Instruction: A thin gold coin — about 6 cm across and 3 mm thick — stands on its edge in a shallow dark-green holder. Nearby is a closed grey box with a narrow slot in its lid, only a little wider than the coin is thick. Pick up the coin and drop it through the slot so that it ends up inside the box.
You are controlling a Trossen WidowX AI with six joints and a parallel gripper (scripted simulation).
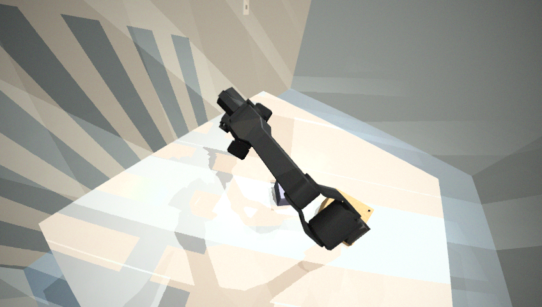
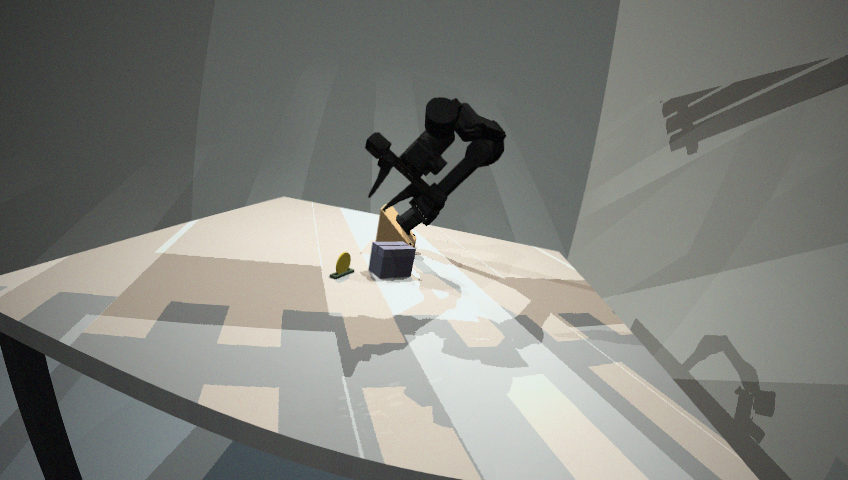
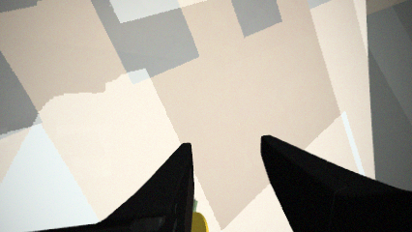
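The gold coin lies 14 cm behind my gripper tip, 7 cm to the right of it and 18 cm below it.
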